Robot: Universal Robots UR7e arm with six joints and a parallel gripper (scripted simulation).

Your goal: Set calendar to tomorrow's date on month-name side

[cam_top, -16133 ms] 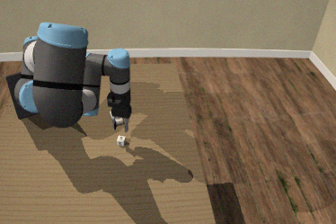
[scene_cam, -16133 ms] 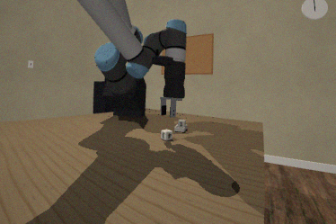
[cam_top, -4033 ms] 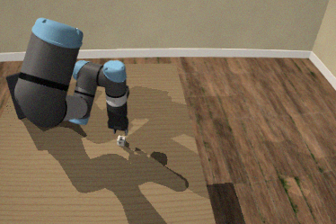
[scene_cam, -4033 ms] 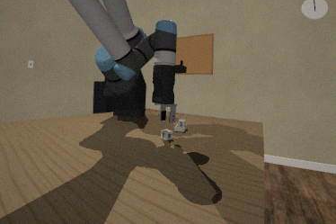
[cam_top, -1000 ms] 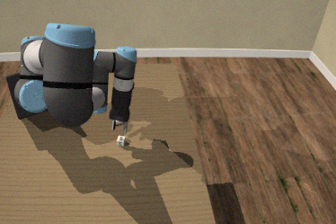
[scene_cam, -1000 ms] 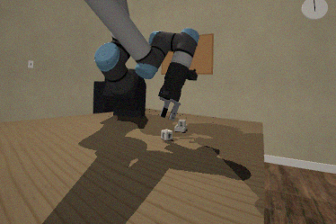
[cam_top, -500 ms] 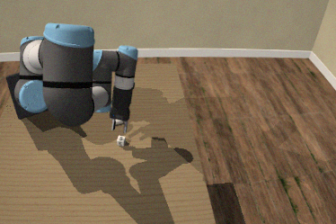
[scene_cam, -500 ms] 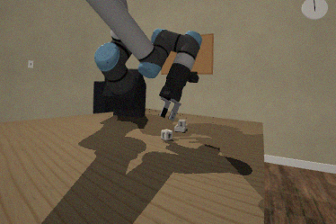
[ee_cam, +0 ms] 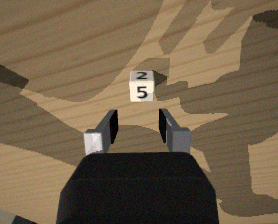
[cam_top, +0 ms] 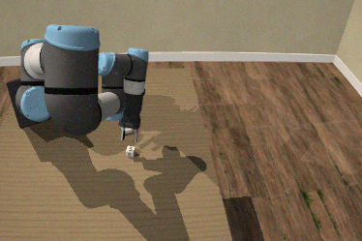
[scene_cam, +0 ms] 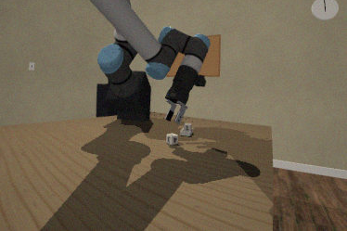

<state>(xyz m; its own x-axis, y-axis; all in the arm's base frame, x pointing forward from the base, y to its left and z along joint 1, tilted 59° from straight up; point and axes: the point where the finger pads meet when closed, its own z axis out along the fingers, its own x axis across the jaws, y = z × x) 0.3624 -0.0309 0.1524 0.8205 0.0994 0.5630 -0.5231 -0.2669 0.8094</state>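
My hand is 8 cm above the white digit cube and 1 cm to the left of it. From my hand the other things lie so: white tray: 15 cm to the left, 8 cm below.
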